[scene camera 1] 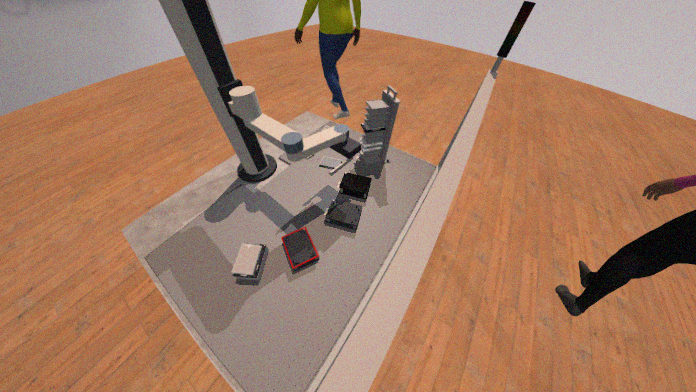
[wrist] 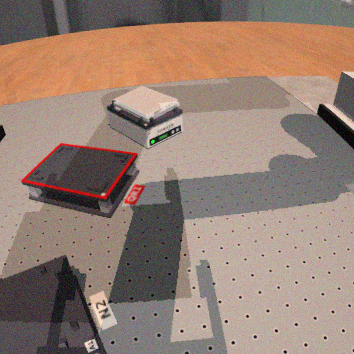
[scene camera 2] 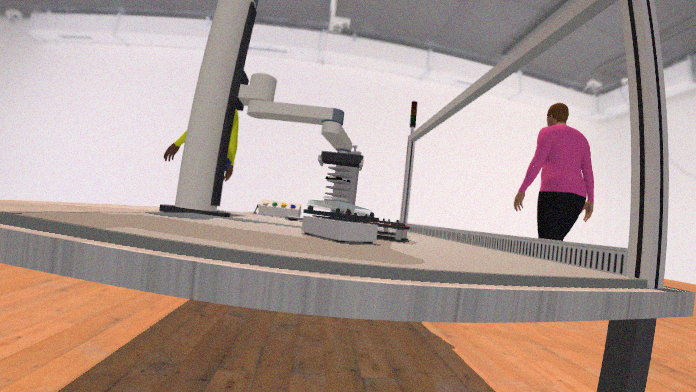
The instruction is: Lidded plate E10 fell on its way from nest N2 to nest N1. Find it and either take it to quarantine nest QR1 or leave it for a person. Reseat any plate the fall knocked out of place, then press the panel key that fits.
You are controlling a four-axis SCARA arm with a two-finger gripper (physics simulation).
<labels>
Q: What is my gripper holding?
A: Nothing.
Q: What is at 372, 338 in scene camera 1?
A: A rail.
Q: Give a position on a rail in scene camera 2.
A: At 561, 26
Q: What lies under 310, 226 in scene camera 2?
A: A grey instrument with pale lid.
</labels>
